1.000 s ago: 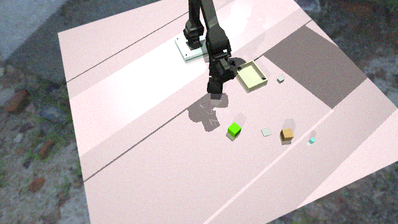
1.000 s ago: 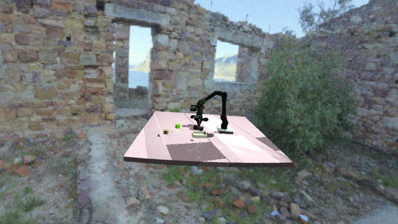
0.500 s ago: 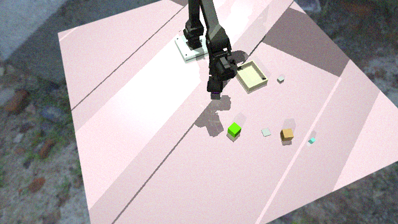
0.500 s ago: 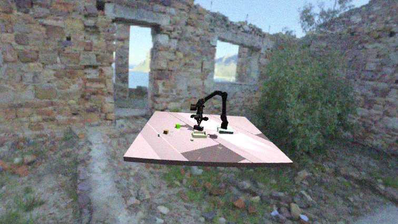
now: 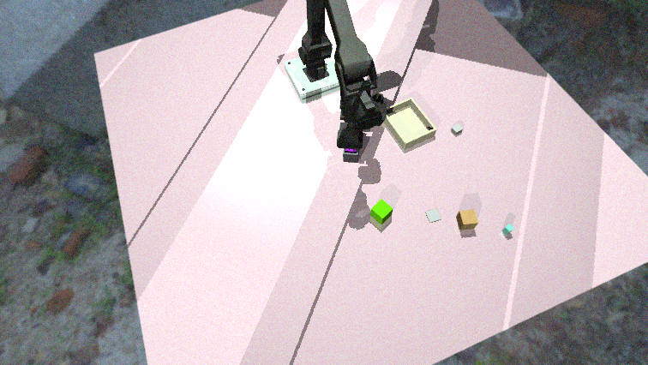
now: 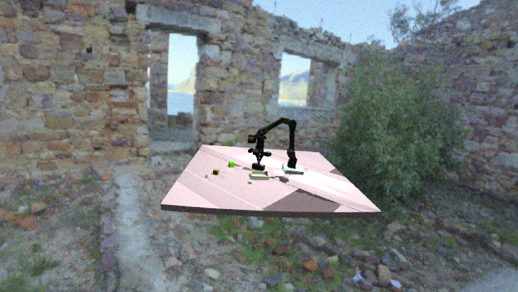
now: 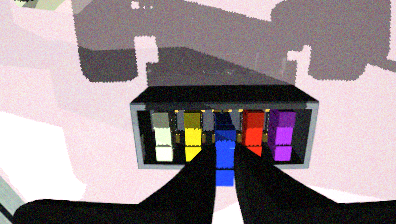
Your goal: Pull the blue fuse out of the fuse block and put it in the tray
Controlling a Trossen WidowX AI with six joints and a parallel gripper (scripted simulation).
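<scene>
Right now the yellow fuse is 1 cm behind my gripper tip, 1 cm to the left of it and 3 cm below it. The rest, counted from my gripper tip: white fuse: 3 cm behind, 2 cm to the left, 3 cm below; then red fuse: 1 cm ahead, 1 cm to the right, 3 cm below; then blue fuse: 1 cm below.
</scene>
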